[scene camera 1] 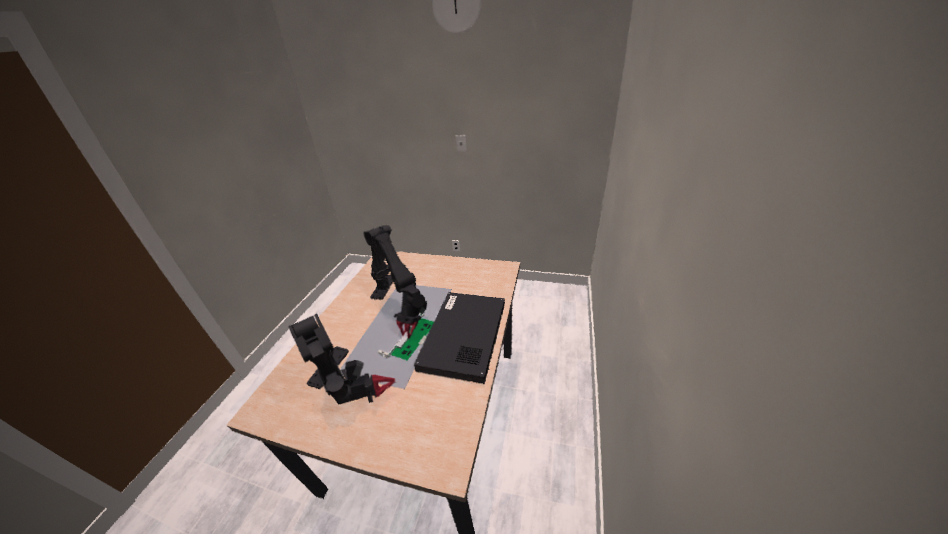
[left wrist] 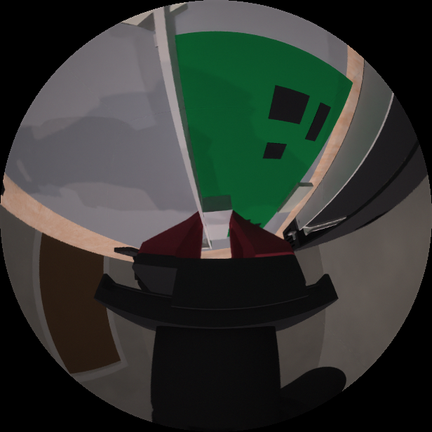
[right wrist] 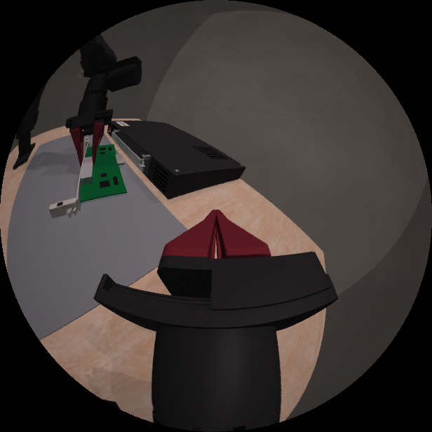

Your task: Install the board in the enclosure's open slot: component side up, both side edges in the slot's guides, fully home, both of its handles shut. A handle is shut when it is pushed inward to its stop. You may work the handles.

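Where they show: left gripper, fingertip midpoint: [scene camera 1: 406, 337]; right gripper, fingertip midpoint: [scene camera 1: 394, 380]; left arm's base, origin of the base link: [scene camera 1: 383, 287].
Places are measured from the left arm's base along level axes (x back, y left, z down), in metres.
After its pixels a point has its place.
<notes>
The green board [scene camera 1: 412, 344] @[x -0.283, y -0.374, z -0.007 m] [left wrist: 225, 100] [right wrist: 107, 165] lies component side up on the grey mat [scene camera 1: 434, 298] @[x -0.299, y -0.067, z -0.002 m] [left wrist: 75, 90] [right wrist: 110, 250]. A pale front strip [left wrist: 172, 100] runs along one long edge; its near handle [right wrist: 64, 206] sticks outward in the right wrist view. My left gripper [scene camera 1: 406, 334] @[x -0.247, y -0.343, z -0.012 m] [left wrist: 215, 215] [right wrist: 87, 165] is shut on the board's white block beside that strip. My right gripper [scene camera 1: 392, 380] @[x -0.298, y -0.595, z -0.067 m] [right wrist: 215, 215] is shut and empty, off the board's lower end in scene camera 1. The dark enclosure [scene camera 1: 457, 331] @[x -0.472, y -0.319, z -0.050 m] [left wrist: 400, 140] [right wrist: 165, 140] lies beside the board; its open slot is not clearly visible.
The enclosure's side facing the mat carries pale metal hardware [right wrist: 144, 160]. A narrow strip of the wooden table [scene camera 1: 371, 437] @[x -0.266, y -0.780, z 0.000 m] [right wrist: 200, 210] separates mat and enclosure. The enclosure lies close to the table's right edge in scene camera 1.
</notes>
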